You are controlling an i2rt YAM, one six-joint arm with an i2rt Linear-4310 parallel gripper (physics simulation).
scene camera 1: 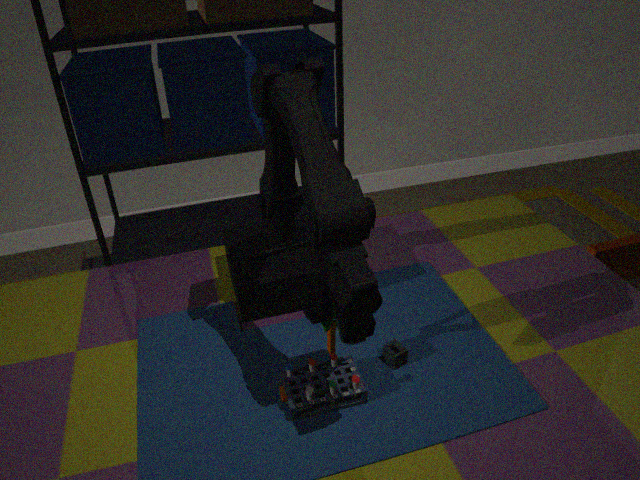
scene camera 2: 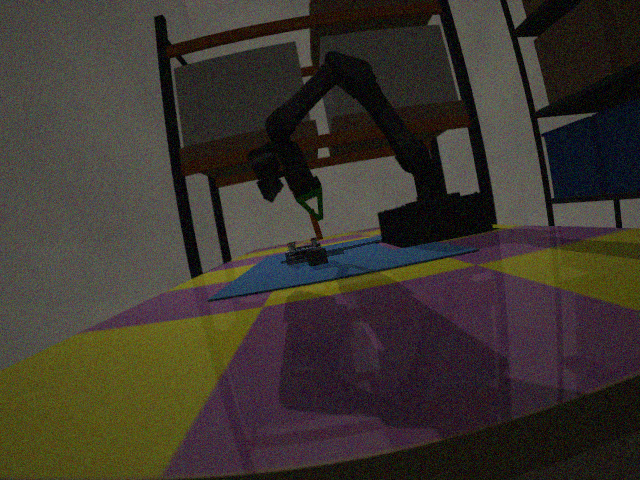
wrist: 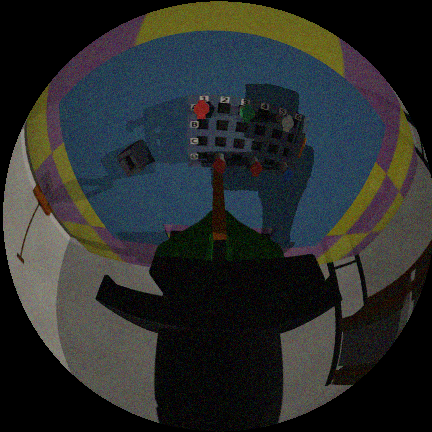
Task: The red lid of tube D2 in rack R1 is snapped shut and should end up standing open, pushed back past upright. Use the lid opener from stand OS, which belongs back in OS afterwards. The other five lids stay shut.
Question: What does my gripper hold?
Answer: An orange lid opener.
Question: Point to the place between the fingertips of my gripper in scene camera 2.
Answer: At 320, 220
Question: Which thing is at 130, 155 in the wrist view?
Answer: A dark block.
